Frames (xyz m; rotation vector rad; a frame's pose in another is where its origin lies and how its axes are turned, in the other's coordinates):
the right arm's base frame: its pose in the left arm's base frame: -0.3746 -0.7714 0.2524 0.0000 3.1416 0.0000
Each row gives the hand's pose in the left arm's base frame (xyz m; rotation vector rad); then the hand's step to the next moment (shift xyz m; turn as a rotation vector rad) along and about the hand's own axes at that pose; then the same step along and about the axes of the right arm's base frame.
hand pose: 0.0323 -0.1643 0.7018 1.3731 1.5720 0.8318
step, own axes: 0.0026 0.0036 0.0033 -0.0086 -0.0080 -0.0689
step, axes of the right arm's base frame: -0.0044 0.0030 -0.0014 0.0660 -0.0060 -0.0221
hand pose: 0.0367 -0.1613 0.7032 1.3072 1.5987 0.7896
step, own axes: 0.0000 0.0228 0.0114 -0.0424 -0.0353 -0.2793
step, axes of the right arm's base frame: -0.0195 0.0047 -0.0157 0.2685 -0.0323 -0.0889
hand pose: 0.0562 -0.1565 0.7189 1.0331 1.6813 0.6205
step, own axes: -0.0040 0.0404 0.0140 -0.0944 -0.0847 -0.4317
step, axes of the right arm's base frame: -0.0271 0.0156 -0.0294 0.4220 -0.0898 -0.1276
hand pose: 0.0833 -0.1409 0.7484 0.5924 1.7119 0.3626
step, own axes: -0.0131 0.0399 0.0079 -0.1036 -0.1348 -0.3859
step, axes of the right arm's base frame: -0.0171 0.0247 -0.0304 0.3857 -0.1396 -0.0977
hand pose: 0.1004 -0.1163 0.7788 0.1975 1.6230 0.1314
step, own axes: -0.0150 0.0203 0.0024 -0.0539 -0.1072 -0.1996
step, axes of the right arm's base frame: -0.0042 0.0167 -0.0187 0.2013 -0.1089 -0.0432
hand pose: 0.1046 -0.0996 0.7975 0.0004 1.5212 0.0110
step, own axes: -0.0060 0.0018 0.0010 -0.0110 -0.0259 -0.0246
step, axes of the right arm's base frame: -0.0007 0.0018 -0.0061 0.0249 -0.0261 -0.0096
